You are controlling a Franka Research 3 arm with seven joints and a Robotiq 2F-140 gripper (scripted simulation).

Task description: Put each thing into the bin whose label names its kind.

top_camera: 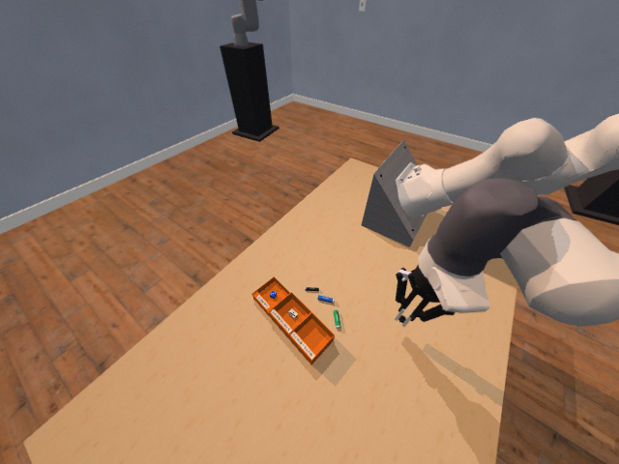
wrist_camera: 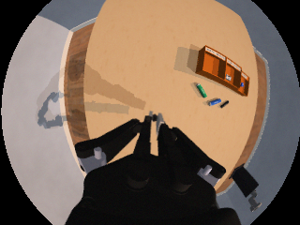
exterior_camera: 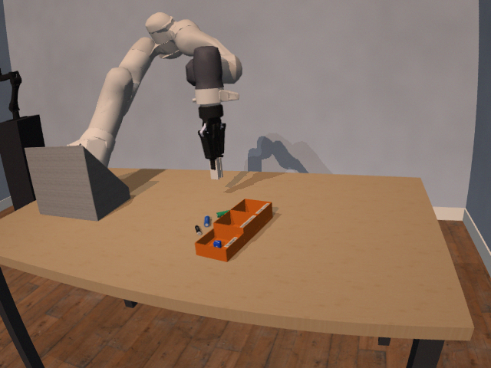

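The black piece is 30 mm below my hand. Round my hand: black cylinder (260 mm to the right, 90 mm below, 10 mm ahead); green battery (150 mm to the right, 90 mm below, 60 mm ahead); blue cylinder (210 mm to the right, 90 mm below, 20 mm ahead).
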